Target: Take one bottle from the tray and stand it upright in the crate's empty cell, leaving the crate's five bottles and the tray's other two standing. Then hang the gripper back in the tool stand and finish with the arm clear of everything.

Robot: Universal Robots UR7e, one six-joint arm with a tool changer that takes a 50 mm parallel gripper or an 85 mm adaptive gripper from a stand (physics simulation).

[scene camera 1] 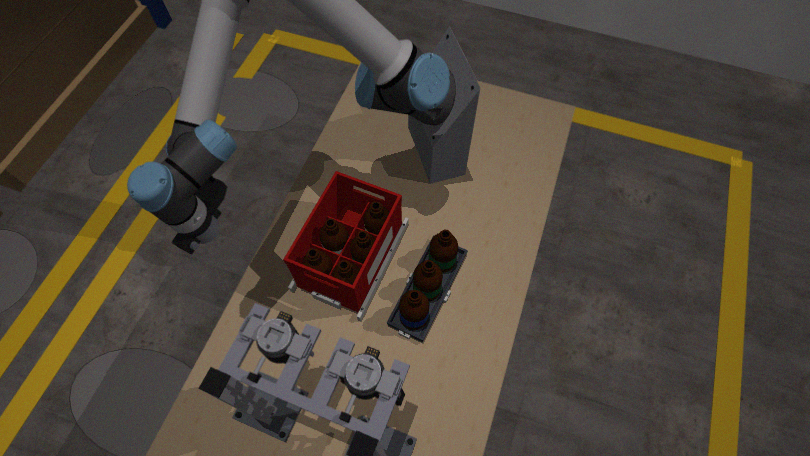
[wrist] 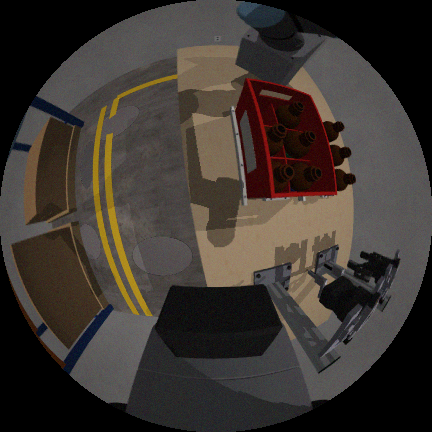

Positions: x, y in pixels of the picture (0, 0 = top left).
Scene:
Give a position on a gripper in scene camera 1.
277, 339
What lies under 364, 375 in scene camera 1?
A gripper.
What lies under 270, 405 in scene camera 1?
A tool stand.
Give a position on a gripper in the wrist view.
340, 295

